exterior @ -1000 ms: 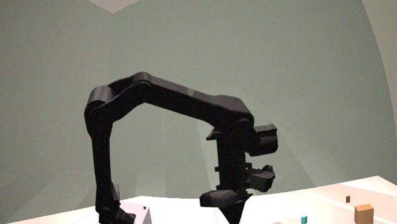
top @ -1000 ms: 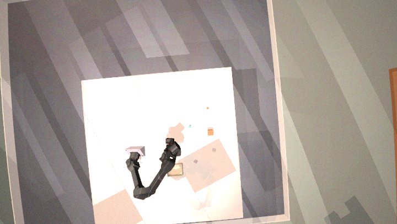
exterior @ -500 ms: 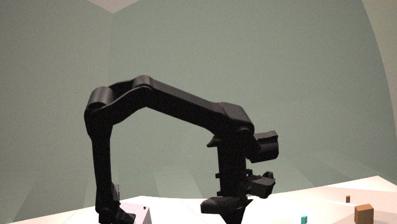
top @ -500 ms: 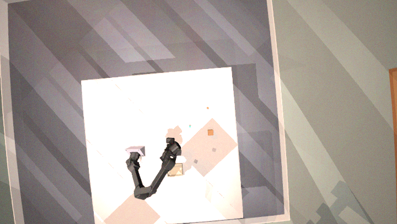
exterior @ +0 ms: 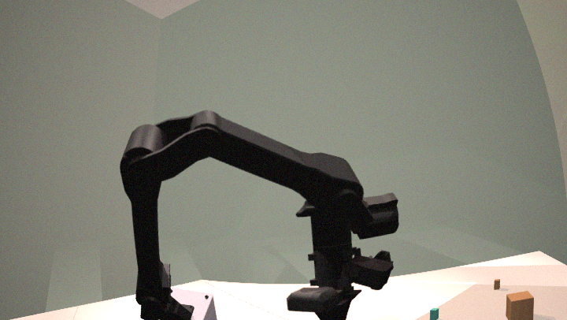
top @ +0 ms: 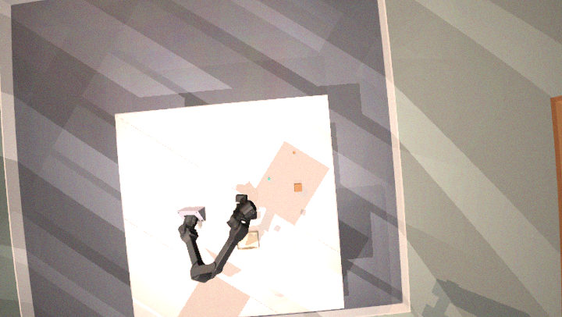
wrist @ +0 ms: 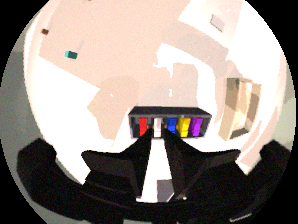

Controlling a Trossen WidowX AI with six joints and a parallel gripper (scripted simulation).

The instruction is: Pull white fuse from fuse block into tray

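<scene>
Now: gripper tip 20 mm above the white fuse. Also, from my gripper tip: orange cube 320 mm ahead, 90 mm to the left, 20 mm below; then tan tray 200 mm to the right, 40 mm below; then tiny teal piece 160 mm ahead, 150 mm to the left, 30 mm below.
</scene>
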